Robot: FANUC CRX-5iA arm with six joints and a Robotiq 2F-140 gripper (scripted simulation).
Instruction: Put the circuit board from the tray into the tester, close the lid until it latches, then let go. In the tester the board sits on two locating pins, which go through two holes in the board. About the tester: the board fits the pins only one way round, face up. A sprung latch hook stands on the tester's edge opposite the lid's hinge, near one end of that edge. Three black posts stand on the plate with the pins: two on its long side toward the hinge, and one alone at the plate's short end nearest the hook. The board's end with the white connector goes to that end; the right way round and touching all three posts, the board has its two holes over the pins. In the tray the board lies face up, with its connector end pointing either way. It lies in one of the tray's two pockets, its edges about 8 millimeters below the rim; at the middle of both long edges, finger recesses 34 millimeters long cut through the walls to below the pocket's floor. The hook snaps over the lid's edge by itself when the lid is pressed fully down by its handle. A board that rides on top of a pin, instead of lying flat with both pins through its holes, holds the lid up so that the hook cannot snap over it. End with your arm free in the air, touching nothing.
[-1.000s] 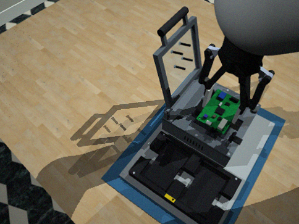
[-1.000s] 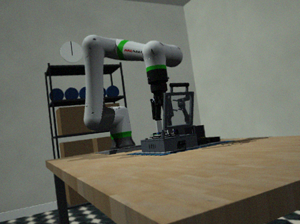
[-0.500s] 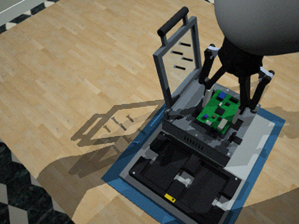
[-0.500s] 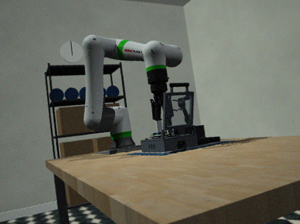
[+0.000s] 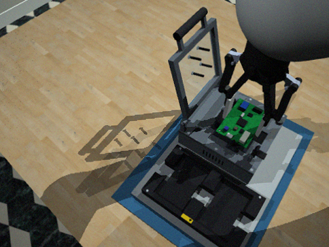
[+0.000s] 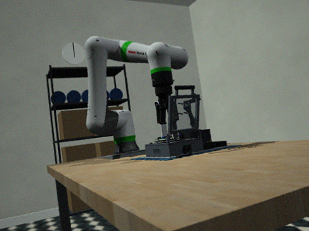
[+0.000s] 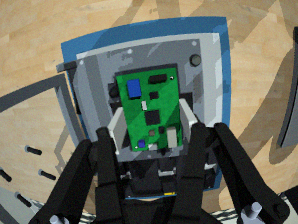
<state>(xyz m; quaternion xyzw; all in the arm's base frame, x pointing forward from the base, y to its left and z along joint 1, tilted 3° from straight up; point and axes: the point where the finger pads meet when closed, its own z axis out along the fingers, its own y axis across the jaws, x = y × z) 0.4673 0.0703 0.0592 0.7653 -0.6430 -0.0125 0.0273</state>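
Right now my hand is 2 cm above the green circuit board. Also, from my hand: tester lid 12 cm ahead, 2 cm to the left, 8 cm above; then tester 2 cm ahead, 4 cm to the left, 1 cm above.
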